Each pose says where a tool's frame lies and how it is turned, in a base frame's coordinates. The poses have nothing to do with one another.
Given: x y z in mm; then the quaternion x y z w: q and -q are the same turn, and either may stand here.
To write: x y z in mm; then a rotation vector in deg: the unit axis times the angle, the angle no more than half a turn. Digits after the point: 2 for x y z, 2 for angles.
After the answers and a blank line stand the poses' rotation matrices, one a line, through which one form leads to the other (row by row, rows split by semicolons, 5 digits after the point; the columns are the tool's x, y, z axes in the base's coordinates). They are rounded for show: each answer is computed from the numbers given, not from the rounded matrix.
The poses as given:
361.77 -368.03 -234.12 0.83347 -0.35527 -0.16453 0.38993
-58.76 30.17 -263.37 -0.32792 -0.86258 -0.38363 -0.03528
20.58 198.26 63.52 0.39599 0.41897 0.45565 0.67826
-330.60 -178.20 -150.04 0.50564 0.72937 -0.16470 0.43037
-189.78 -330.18 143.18 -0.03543 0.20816 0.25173 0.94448
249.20 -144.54 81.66 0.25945 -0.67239 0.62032 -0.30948
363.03 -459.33 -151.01 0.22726 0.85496 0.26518 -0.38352
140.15 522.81 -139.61 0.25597 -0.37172 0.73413 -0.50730
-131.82 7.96 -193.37 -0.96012 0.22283 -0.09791 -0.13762
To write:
361.77 -368.03 -234.12 121.38 -51.74 -23.96
-58.76 30.17 -263.37 57.74 151.87 67.54
20.58 198.26 63.52 50.97 53.93 58.65
-330.60 -178.20 -150.04 72.27 104.25 -23.54
-189.78 -330.18 143.18 -4.14 24.30 29.39
249.20 -144.54 81.66 -39.27 101.78 -93.90
363.03 -459.33 -151.01 -33.19 -124.88 -38.73
140.15 522.81 -139.61 -35.36 51.34 -101.40
-131.82 7.96 -193.37 159.15 -36.94 16.23

0.69343 -0.46390 -0.55132; -0.72052 -0.44348 -0.53308; 0.00280 0.76689 -0.64177
-0.78245 0.53865 0.31247; 0.59279 0.49059 0.63869; 0.19074 0.68497 -0.70316
0.23369 -0.28628 0.92921; 0.94992 0.27115 -0.15536; -0.20748 0.91898 0.33531
-0.11822 0.87936 0.46124; 0.59584 0.43440 -0.67548; -0.79436 0.19497 -0.57531
0.78660 -0.49026 0.37537; 0.46076 0.87075 0.17173; -0.41105 0.03787 0.91083
-0.67381 0.03505 0.73807; -0.73286 0.09578 -0.67361; -0.09430 -0.99479 -0.03885
-0.60254 0.59199 -0.53525; 0.18519 0.75607 0.62775; 0.77631 0.27912 -0.56519
-0.35425 0.55455 0.75298; -0.93515 -0.20894 -0.28608; -0.00132 -0.80549 0.59261
0.88152 -0.45483 0.12668; -0.40093 -0.86282 -0.30790; 0.24934 0.22063 -0.94295

